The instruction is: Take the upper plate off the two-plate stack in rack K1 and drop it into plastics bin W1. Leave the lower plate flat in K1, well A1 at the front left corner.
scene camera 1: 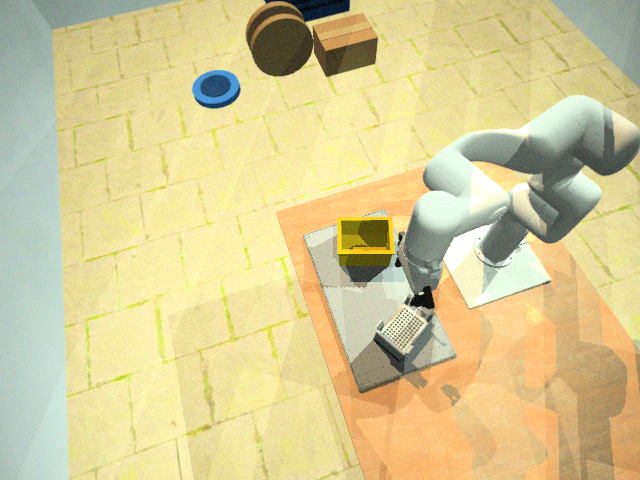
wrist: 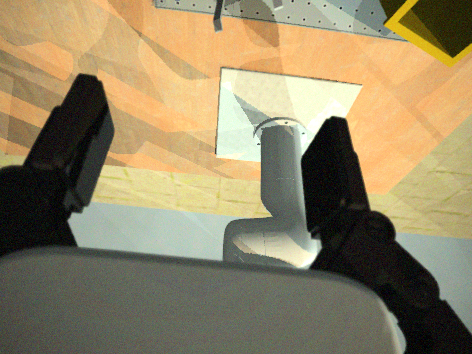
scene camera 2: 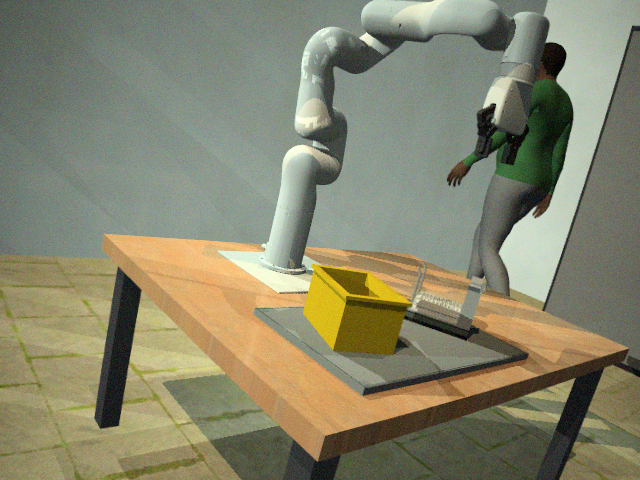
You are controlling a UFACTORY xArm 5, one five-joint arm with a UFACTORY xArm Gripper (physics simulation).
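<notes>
Rack K1 stands on the grey board, with upright posts around a pale plate with a grid of wells. The plate lies level in the rack; the seam between upper and lower plate is too small to make out. In the wrist view, a dark rack post shows at the top edge. Plastics bin W1 is yellow, open-topped and upright beside the rack. My gripper is open and empty, high above the table, well above the rack.
The grey perforated board lies on the wooden table. The arm's pale base plate is behind it. A person in green stands behind the gripper in scene camera 2.
</notes>
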